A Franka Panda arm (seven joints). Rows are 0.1 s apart.
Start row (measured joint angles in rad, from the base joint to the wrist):
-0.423 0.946 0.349 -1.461 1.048 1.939 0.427
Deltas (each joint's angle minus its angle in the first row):
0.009 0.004 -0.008 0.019 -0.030 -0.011 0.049
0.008 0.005 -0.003 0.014 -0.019 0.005 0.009
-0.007 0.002 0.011 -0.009 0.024 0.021 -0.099
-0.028 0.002 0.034 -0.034 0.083 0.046 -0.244
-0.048 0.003 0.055 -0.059 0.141 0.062 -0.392
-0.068 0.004 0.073 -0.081 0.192 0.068 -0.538
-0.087 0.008 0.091 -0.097 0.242 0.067 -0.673
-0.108 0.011 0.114 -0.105 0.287 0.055 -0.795
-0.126 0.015 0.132 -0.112 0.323 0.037 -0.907
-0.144 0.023 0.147 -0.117 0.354 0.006 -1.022
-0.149 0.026 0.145 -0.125 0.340 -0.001 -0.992
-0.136 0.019 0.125 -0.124 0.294 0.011 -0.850
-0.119 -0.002 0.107 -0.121 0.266 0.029 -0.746
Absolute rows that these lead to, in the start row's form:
-0.414 0.950 0.341 -1.442 1.018 1.928 0.476
-0.415 0.951 0.346 -1.447 1.029 1.944 0.436
-0.430 0.948 0.360 -1.470 1.072 1.960 0.328
-0.451 0.948 0.383 -1.495 1.131 1.985 0.183
-0.471 0.949 0.404 -1.520 1.189 2.001 0.035
-0.491 0.950 0.422 -1.542 1.240 2.007 -0.111
-0.510 0.954 0.440 -1.558 1.290 2.006 -0.246
-0.531 0.957 0.463 -1.566 1.335 1.994 -0.368
-0.549 0.961 0.481 -1.573 1.371 1.976 -0.480
-0.567 0.969 0.496 -1.578 1.402 1.945 -0.595
-0.572 0.972 0.494 -1.586 1.388 1.938 -0.565
-0.559 0.965 0.474 -1.585 1.342 1.950 -0.423
-0.542 0.944 0.456 -1.582 1.314 1.968 -0.319

